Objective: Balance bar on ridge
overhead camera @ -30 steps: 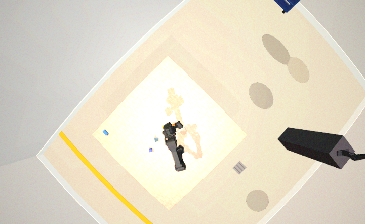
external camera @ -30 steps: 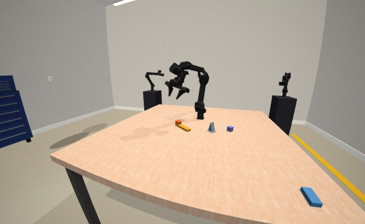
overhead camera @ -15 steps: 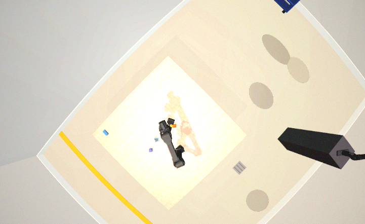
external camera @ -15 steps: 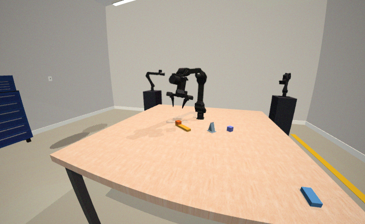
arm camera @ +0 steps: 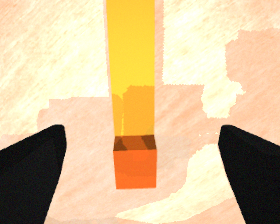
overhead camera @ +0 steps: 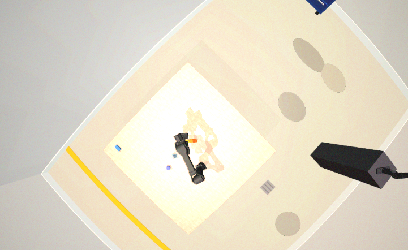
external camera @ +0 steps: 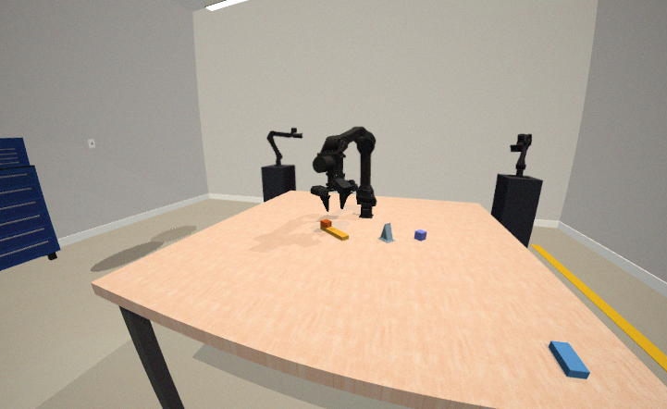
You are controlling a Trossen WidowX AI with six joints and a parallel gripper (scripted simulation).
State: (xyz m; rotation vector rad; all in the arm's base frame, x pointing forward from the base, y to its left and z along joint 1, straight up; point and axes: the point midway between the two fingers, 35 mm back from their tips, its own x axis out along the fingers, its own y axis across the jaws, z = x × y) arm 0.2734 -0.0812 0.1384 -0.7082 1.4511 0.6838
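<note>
My gripper tip is now 90 mm above the yellow bar, 30 mm to the left of it and 30 mm past it. Also, from my gripper tip: flat blue block: 580 mm to the left, 470 mm ahead, 100 mm below; then small purple cube: 330 mm to the left, 90 mm below, 50 mm behind.
</note>
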